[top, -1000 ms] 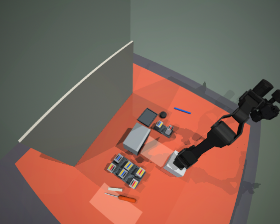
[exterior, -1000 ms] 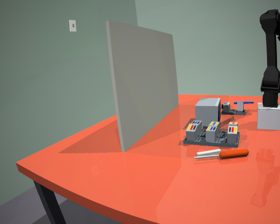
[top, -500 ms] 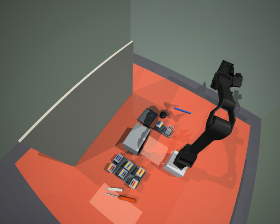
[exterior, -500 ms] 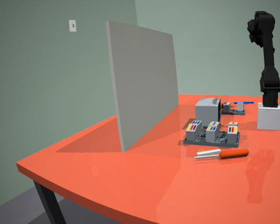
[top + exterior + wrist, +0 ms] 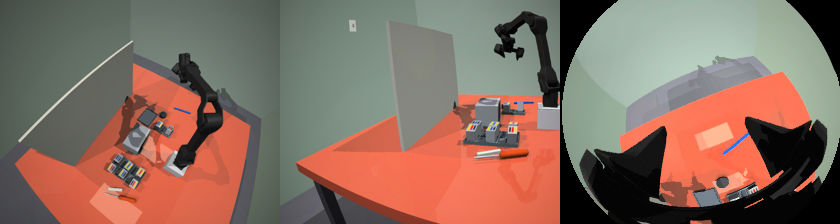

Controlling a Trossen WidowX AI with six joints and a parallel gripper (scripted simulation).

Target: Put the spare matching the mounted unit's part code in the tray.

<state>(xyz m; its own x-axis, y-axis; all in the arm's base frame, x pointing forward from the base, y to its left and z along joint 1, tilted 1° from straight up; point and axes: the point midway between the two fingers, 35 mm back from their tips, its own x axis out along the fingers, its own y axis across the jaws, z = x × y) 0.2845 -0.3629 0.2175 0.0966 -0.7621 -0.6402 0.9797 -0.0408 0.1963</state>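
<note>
Now: gripper tip 40 mm past the grey spare, 270 mm to the right of it and 240 mm above it. Round my gripper tip: blue pen (80 mm behind, 20 mm to the left, 270 mm below); black disc (170 mm to the left, 270 mm below); dark holder (70 mm behind, 260 mm to the left, 270 mm below).
</note>
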